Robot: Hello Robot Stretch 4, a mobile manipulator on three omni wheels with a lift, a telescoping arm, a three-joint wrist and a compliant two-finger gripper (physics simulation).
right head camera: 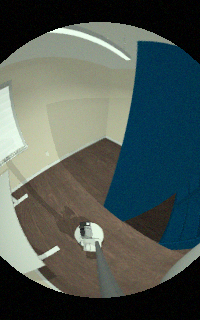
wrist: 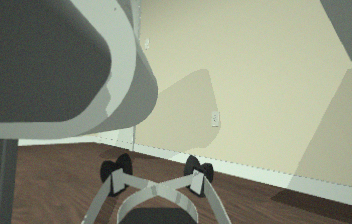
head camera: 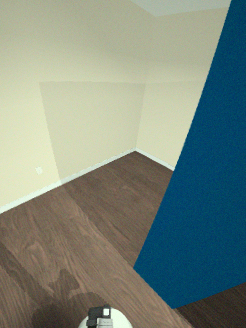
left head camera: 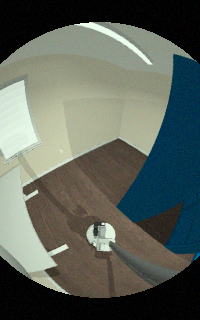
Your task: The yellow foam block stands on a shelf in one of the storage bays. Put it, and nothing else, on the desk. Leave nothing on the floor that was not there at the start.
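Frame: origin at the robot's base, x right, y ahead, z up, level; millimetres.
Seen in the pictures: gripper, fingertip midpoint: [wrist: 158, 167] [left head camera: 95, 244].
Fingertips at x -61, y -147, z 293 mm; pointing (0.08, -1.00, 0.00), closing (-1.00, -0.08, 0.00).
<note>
A point is followed by its place in that frame.
The yellow foam block does not show in any of the views. My gripper [wrist: 158, 167] @(z 293, x -61, y -147 mm) is open in the wrist view, its two dark fingertips apart with no object between them, in front of the floor and the foot of the wall. The desk [left head camera: 17, 220] @(z 692, x -935, y -111 mm) [right head camera: 15, 235] @(z 692, x -761, y -200 mm) shows in part as a pale top at the lower left of the left and right head camera views. A tall blue storage unit [head camera: 200, 175] @(z 1248, x 308, y 449 mm) [left head camera: 162, 150] @(z 1281, x 292, y 465 mm) [right head camera: 150, 135] @(z 1378, x 339, y 418 mm) stands at the right, a plain blue panel towards me. Its shelves are hidden from here.
More blue shelving [left head camera: 187, 235] @(z 483, x 1325, y -326 mm) [right head camera: 182, 225] @(z 61, x 1924, y -378 mm) shows beyond the panel at the lower right. White desk feet [left head camera: 58, 250] [right head camera: 50, 252] reach over the brown wood floor. A window [left head camera: 19, 120] @(z 1328, x -1426, y 1049 mm) [right head camera: 7, 125] @(z 1321, x -1398, y 1076 mm) is in the wall at the left. A room corner lies behind, left of the blue panel.
</note>
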